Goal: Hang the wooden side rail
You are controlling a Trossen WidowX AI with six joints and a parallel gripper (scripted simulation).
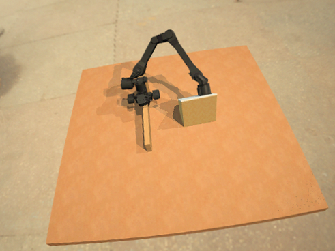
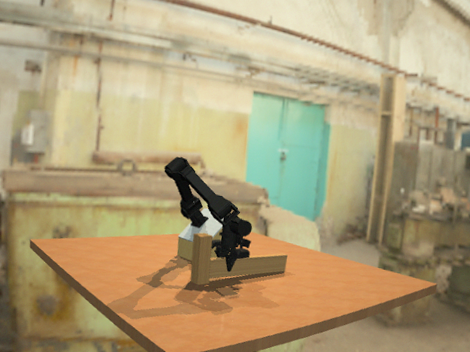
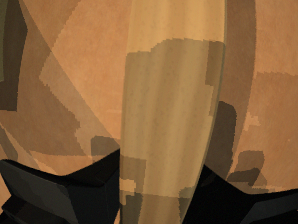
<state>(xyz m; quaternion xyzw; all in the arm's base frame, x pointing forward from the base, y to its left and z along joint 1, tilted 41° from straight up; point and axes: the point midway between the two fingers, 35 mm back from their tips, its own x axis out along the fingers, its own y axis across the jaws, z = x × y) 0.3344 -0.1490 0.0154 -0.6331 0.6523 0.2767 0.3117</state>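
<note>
Now: gripper tip 12 cm to the left of the headboard post, 5 cm below it and 1 cm past it.
</note>
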